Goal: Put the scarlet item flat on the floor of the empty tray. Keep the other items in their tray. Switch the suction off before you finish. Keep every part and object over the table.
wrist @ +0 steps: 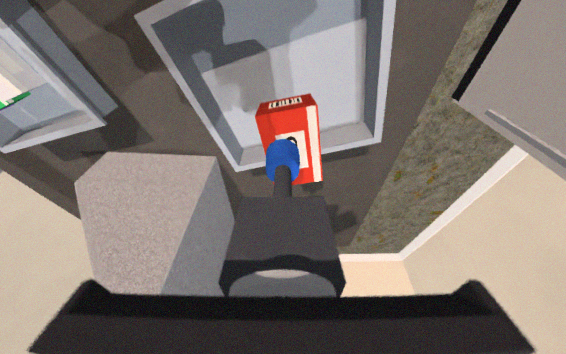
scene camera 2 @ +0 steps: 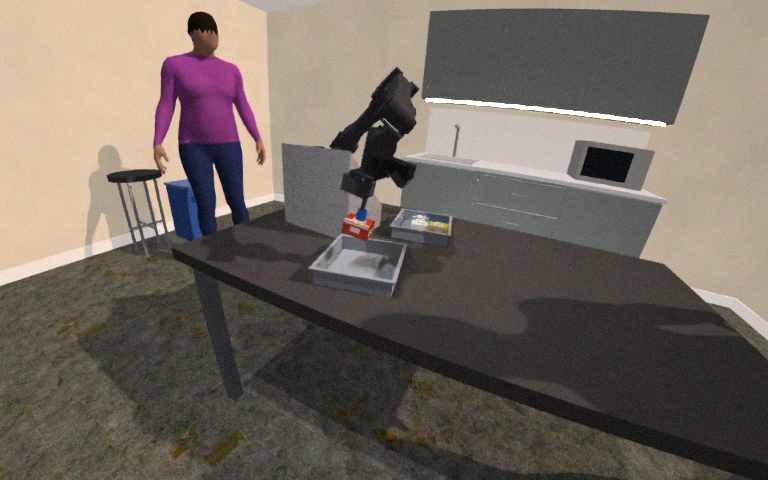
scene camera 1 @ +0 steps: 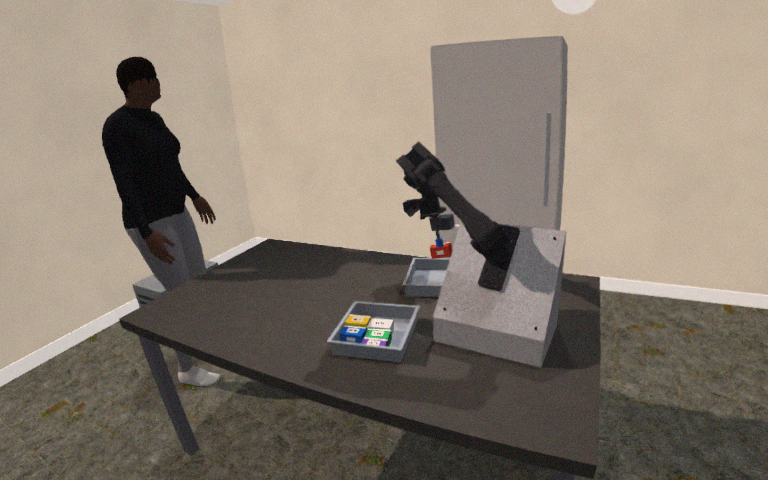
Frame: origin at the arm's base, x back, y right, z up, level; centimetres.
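Seen in the pictures: hand at its tool point: [wrist: 282, 149] [scene camera 2: 360, 222] [scene camera 1: 440, 248]; arm's base at its link origin: [scene camera 2: 329, 167] [scene camera 1: 499, 257].
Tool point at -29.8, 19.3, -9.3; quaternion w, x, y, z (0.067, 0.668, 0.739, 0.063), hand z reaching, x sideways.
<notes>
Offsets run from my tool point to a thing's top centre, as dx, dy, dz. Level surfaces: height alone.
The scarlet box @(-0.1, +0.8, +1.7) [scene camera 1: 440, 250] [scene camera 2: 357, 226] [wrist: 287, 122] hangs from my blue suction cup [scene camera 1: 438, 242] [scene camera 2: 361, 213] [wrist: 283, 159], which is shut on its white-labelled top face. The box hangs slightly tilted in scene camera 2, above the near-base side of the empty grey tray @(-1.7, -0.2, -9.6) [scene camera 1: 416, 292] [scene camera 2: 351, 281] [wrist: 378, 100], clear of its floor. In the wrist view it overlaps the tray's end rim. The other tray @(-1.1, -41.4, -9.6) [scene camera 1: 368, 351] [scene camera 2: 421, 234] [wrist: 55, 138] holds yellow @(-7.7, -42.1, -9.8) [scene camera 1: 357, 320], white @(-0.7, -39.9, -10.4) [scene camera 1: 380, 323], blue @(-6.2, -46.7, -10.8) [scene camera 1: 352, 333], green @(+1.6, -44.3, -10.8) [scene camera 1: 377, 335] and purple @(+3.4, -49.0, -10.7) [scene camera 1: 376, 342] boxes.
The arm's grey slanted base block [scene camera 1: 492, 333] [scene camera 2: 314, 186] [wrist: 145, 215] stands close beside both trays. The dark table @(dz -14.6) [scene camera 1: 271, 339] [scene camera 2: 481, 305] has an edge near the empty tray. A tall grey fridge [scene camera 1: 498, 130] stands behind the table. A person stands in each scene view.
</notes>
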